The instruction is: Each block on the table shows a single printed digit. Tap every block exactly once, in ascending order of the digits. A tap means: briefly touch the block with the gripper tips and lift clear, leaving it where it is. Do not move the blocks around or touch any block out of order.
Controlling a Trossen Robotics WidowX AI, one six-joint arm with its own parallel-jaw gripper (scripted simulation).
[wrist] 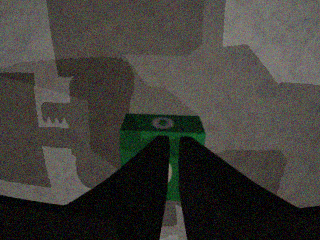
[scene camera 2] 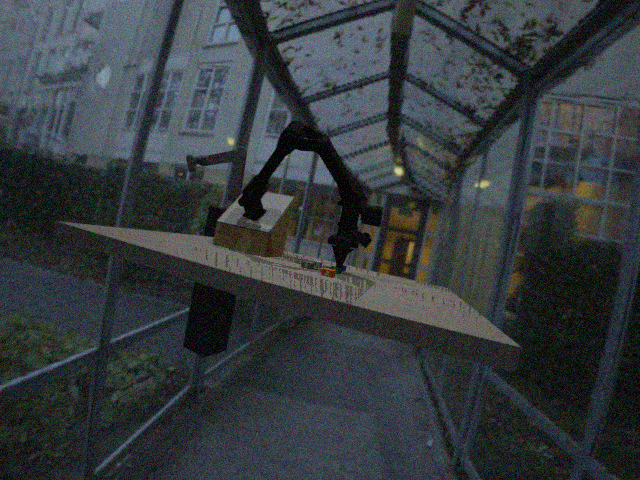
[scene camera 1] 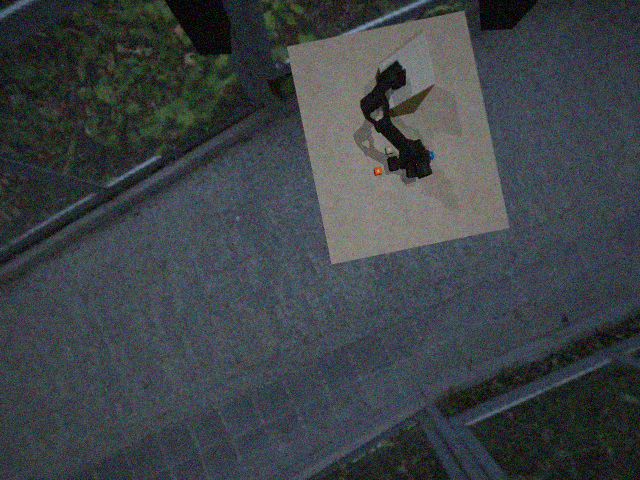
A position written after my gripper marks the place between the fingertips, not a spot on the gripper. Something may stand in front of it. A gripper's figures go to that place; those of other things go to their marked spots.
Scene:
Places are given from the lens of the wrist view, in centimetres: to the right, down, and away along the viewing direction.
my gripper (wrist: 173,147): 0, 1, 10
green block (wrist: 138,130): -1, 0, 10

